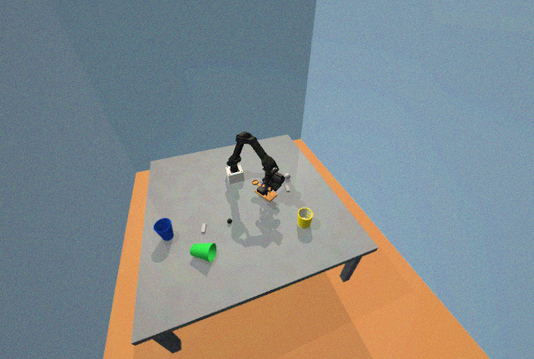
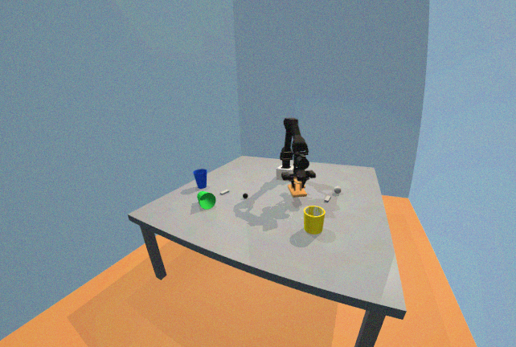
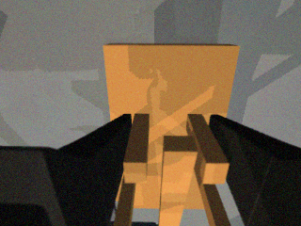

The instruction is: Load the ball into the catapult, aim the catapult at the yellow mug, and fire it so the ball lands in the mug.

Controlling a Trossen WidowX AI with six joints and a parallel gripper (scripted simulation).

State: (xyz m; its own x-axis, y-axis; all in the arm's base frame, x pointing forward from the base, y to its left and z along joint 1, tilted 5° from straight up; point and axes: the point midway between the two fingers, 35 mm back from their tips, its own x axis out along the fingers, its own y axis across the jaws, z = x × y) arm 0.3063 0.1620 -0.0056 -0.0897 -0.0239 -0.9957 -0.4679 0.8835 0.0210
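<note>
My gripper tip is now 300 mm to the left of the black ball, 80 mm short of it and 50 mm above it. Also, from my gripper tip: orange catapult (70 mm behind, 20 mm to the right, 20 mm above); yellow mug (260 mm ahead, 130 mm to the left, 40 mm below); pale grey ball (220 mm to the left, 150 mm behind, 50 mm below).
</note>
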